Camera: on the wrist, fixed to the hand. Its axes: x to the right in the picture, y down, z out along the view.
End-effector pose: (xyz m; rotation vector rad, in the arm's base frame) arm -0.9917 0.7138 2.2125 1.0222 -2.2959 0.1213
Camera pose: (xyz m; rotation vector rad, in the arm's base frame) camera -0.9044 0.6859 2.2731 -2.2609 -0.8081 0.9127
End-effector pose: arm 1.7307 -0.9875 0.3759 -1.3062 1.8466 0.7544
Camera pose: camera 1.7770 -1.0803 0.4124 -1.2627 -1.4281 -0.6121
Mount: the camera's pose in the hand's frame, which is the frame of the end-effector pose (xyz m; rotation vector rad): 0.0078 -0.0709 -0.0836 -0.2667 0.9908 2.8883
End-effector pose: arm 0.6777 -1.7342 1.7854 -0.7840 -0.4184 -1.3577
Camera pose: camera 0.5967 -1.8003 1.7516 -0.1223 1.3707 1.1363
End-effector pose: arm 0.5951 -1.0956 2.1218 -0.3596 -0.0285 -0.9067
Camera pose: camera 0.5345 -1.1678 2.0654 0.1106 1.2091 1.8887
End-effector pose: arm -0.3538 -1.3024 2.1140 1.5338 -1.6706 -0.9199
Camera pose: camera -0.2464 -1.3185 2.0969 -1.1508 -1.0155 1.0213
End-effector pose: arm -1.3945 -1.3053 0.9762 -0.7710 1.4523 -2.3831
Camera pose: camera -1.4429 -1.2127 1.0104 1.6569 0.8812 0.0986
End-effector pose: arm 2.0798 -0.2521 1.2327 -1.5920 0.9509 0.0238
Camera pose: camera 2.0858 -0.3300 1.3100 -0.8610 -2.4181 -1.0722
